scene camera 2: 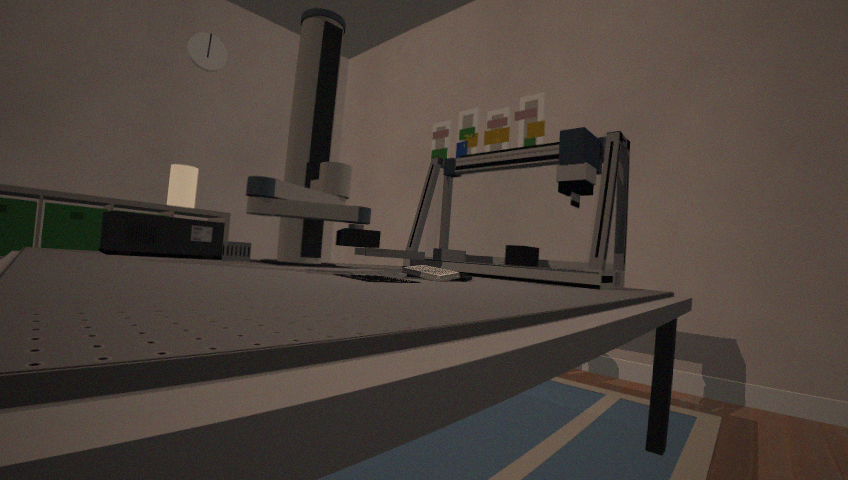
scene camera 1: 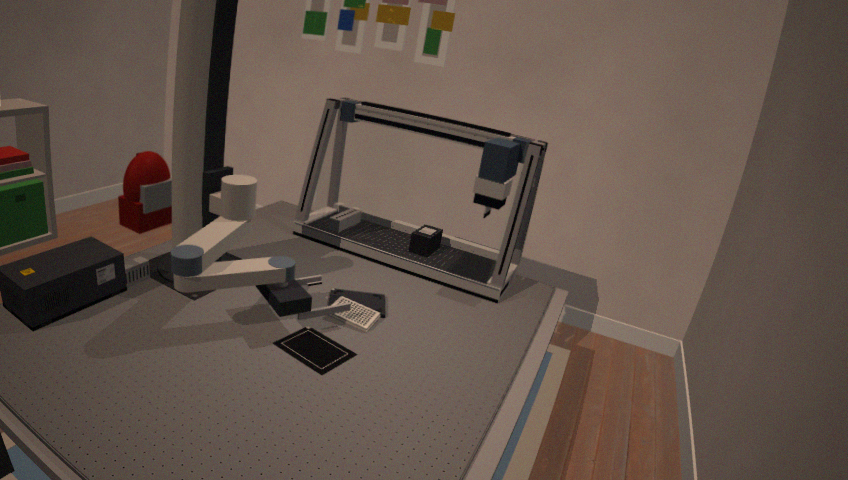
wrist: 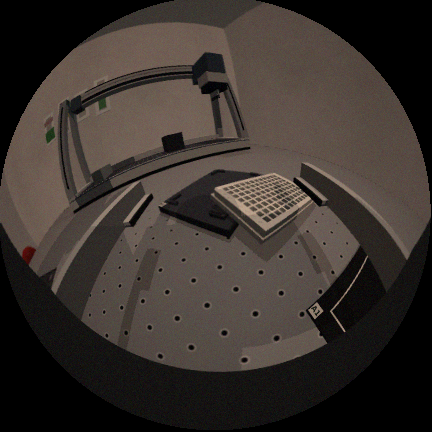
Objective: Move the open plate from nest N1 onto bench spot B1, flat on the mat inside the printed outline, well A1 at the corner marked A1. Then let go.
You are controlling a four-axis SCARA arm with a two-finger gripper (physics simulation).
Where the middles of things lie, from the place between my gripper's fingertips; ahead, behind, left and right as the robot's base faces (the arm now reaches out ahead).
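Scene:
The black mat with printed outline (scene camera 1: 320,353) is 70 mm ahead of my hand, 60 mm below it and 190 mm to the right of it. Then there is the white well plate (scene camera 1: 360,317): my gripper is 40 mm above the plate and 70 mm short of it.

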